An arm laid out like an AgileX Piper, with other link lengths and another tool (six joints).
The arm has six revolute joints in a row. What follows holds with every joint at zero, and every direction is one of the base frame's. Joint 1 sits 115.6 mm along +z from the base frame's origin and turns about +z. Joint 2 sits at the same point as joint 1 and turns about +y. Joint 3 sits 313.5 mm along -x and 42.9 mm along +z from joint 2 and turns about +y. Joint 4 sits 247.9 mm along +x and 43.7 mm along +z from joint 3 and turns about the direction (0.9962, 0, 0.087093). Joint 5 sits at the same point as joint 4 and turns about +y. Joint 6 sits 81.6 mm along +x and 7.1 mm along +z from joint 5 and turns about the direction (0.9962, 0, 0.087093). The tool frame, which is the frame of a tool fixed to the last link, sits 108.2 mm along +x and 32 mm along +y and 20.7 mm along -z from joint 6; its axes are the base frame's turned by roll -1.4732, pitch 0.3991 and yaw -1.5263 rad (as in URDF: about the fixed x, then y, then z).
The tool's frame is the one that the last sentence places.
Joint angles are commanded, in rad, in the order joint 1, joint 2, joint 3, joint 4, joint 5, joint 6. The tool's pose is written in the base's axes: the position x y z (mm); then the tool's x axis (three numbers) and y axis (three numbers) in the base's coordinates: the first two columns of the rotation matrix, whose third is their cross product. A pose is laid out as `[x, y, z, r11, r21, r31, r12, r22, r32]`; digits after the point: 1 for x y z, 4 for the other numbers.
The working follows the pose.
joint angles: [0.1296 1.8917 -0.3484 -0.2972 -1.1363 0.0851]
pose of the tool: [329.8, 123.1, 66.1, 0.2405, -0.8773, -0.4154, -0.4381, 0.2838, -0.8530]
Where each joint sits with the arm in this pose, in the base's axes (m; each line is computed from the numbers above, not from the rounded line before):
joint 1: 0.0000 0.0000 0.1156
joint 2: 0.0000 0.0000 0.1156
joint 3: 0.1384 0.0180 0.3996
joint 4: 0.1885 0.0246 0.1530
joint 5: 0.1885 0.0246 0.1530
joint 6: 0.2596 0.0558 0.1268
the tool: 0.3298 0.1231 0.0661

